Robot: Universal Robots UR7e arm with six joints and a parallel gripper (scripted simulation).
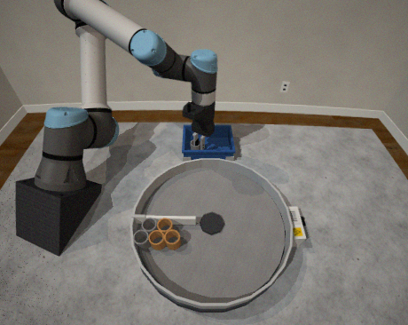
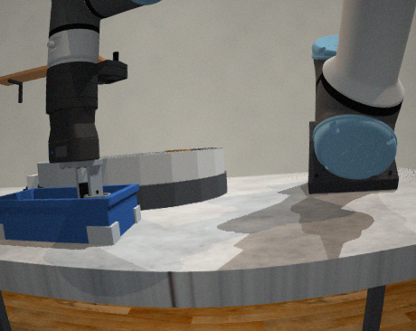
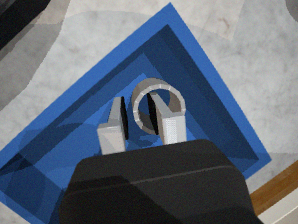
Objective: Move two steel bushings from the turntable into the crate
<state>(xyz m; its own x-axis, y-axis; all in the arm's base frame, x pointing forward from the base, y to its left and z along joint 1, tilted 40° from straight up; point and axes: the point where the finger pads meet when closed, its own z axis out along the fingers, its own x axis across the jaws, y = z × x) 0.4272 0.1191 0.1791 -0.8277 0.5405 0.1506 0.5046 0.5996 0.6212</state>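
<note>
Now: hand 3 cm to the right of the blue crate, 3 cm short of it and 2 cm above it. The rest, counted from my hand: round turntable (32 cm to the right, 3 cm ahead, 1 cm above).
</note>
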